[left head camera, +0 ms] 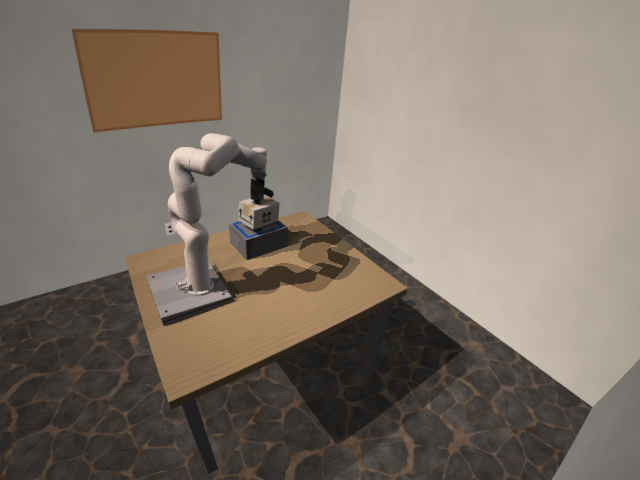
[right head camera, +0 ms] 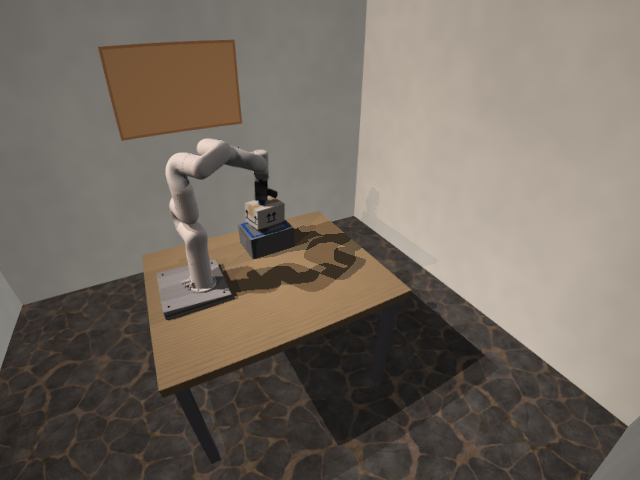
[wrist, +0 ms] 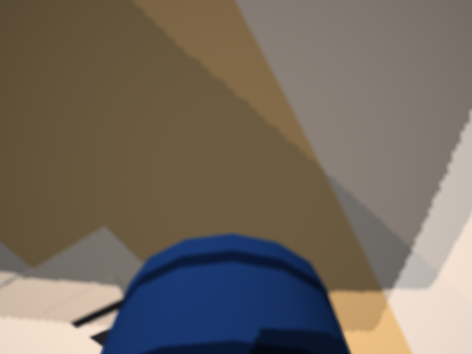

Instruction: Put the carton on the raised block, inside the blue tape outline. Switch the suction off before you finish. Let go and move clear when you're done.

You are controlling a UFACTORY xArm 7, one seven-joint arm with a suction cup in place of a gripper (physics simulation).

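Pixels of known places: hand, its tool point: (left head camera: 256, 205) (right head camera: 261, 205) (wrist: 225, 266); arm's base, origin of its link: (left head camera: 199, 286) (right head camera: 202, 284).
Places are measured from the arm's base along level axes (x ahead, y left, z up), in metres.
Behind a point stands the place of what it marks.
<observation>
The white carton (left head camera: 266, 215) @[x 0.419, y 0.170, z 0.173 m] (right head camera: 271, 218) @[x 0.419, y 0.169, z 0.159 m] (wrist: 320, 65), with brown tape and black arrows, is level over the dark grey raised block (left head camera: 268, 244) @[x 0.416, y 0.143, z 0.013 m] (right head camera: 273, 243) @[x 0.410, y 0.143, z 0.021 m]. A dark shadow shows beneath it; whether it touches the block or hangs slightly above is hard to tell. The blue tape outline (left head camera: 265, 231) @[x 0.410, y 0.166, z 0.083 m] shows along the block's near edges, around the carton's underside; its far part is hidden. The carton looks slightly turned relative to the block. My blue suction cup (left head camera: 256, 201) (right head camera: 262, 202) (wrist: 231, 242) is against the carton's top, on the brown tape, and appears to hold it.
The wooden table (left head camera: 258, 325) @[x 0.143, y -0.302, z -0.038 m] (right head camera: 258, 322) @[x 0.164, y -0.308, z -0.038 m] carries the block near its back edge. The arm's grey base plate (left head camera: 170, 297) @[x -0.131, y -0.021, z 0.007 m] (right head camera: 178, 299) @[x -0.120, y -0.065, z 0.005 m] is at the left. A wall stands behind the table with a brown board (left head camera: 155, 77) (right head camera: 175, 87), and another wall is at the right.
</observation>
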